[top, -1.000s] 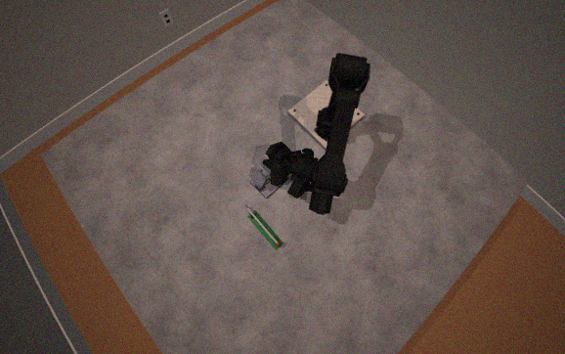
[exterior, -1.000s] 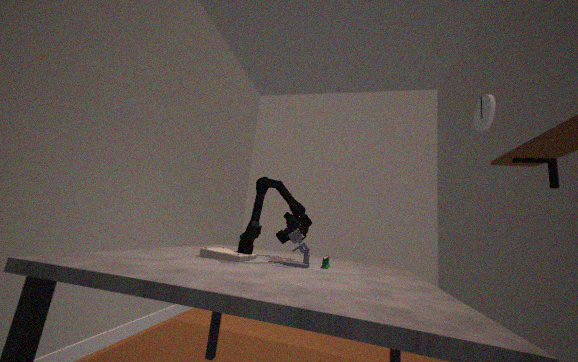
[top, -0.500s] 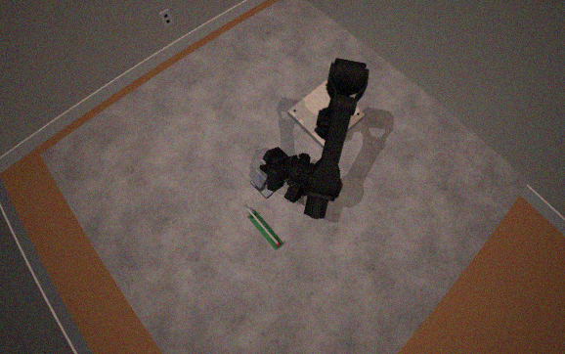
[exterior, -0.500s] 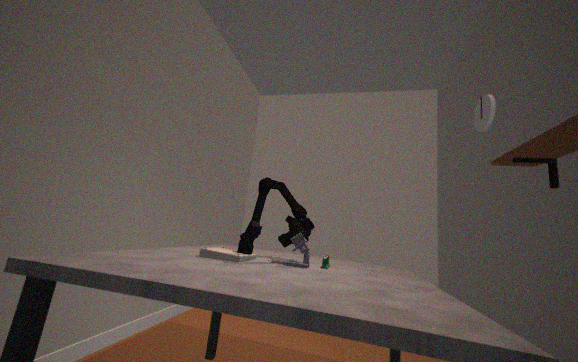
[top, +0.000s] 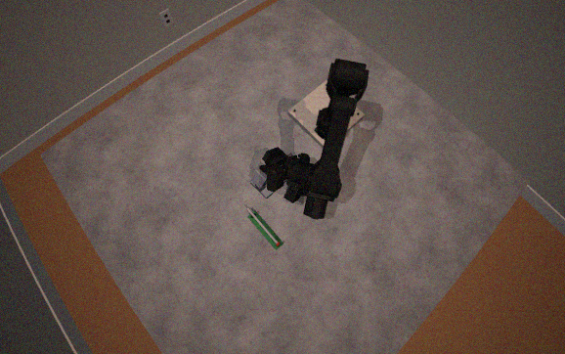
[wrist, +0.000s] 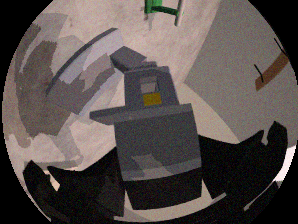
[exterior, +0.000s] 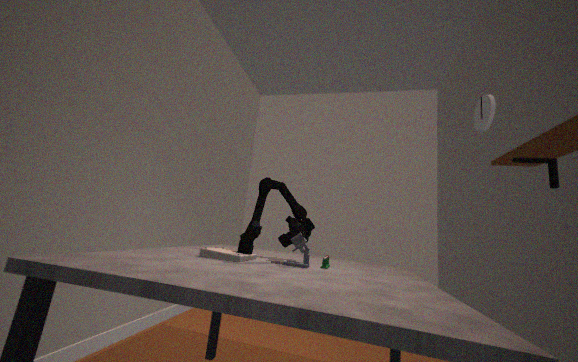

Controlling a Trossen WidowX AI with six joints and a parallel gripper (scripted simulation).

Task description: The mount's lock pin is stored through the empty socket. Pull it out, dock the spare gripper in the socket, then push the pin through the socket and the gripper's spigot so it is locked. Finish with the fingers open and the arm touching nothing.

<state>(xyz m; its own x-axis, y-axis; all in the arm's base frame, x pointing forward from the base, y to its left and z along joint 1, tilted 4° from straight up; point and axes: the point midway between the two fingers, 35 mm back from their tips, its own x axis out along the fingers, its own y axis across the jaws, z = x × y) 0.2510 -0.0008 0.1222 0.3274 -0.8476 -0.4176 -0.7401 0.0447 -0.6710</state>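
The spare gripper lies 1 cm to the left of my gripper tip. From my gripper tip the other things lie so: grey mount 2 cm ahead, 2 cm to the left, 6 cm below; then green holder 13 cm ahead, 12 cm to the left, 9 cm below.
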